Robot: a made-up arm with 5 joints.
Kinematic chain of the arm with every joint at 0, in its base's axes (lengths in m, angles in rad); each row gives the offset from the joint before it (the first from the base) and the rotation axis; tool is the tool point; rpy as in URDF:
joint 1: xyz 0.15 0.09 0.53 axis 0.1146 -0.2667 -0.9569
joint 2: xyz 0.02 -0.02 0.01 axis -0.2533 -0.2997 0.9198
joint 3: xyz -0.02 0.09 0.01 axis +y
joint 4: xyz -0.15 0 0.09 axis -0.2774 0.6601 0.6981
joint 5: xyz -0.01 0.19 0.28 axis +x
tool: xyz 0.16 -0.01 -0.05 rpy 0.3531 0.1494 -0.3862
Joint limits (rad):
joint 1: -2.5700..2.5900
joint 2: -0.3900..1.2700
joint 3: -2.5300..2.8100
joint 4: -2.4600..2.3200
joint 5: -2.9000..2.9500
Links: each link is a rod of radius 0.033 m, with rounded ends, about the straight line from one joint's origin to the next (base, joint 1, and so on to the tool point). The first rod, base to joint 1, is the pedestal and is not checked.
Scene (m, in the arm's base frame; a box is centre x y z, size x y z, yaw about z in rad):
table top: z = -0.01
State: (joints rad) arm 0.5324 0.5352 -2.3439 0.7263 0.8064
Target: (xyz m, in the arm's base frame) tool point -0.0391 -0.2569 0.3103
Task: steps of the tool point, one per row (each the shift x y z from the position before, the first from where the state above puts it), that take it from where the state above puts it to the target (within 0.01 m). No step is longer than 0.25 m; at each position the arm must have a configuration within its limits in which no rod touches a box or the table.
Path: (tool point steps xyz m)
1: -0.1864 -0.1227 -0.0302
2: -0.0965 -0.1982 0.0015
3: 0.0200 -0.2142 0.0246
4: 0.1285 -0.1676 0.0335

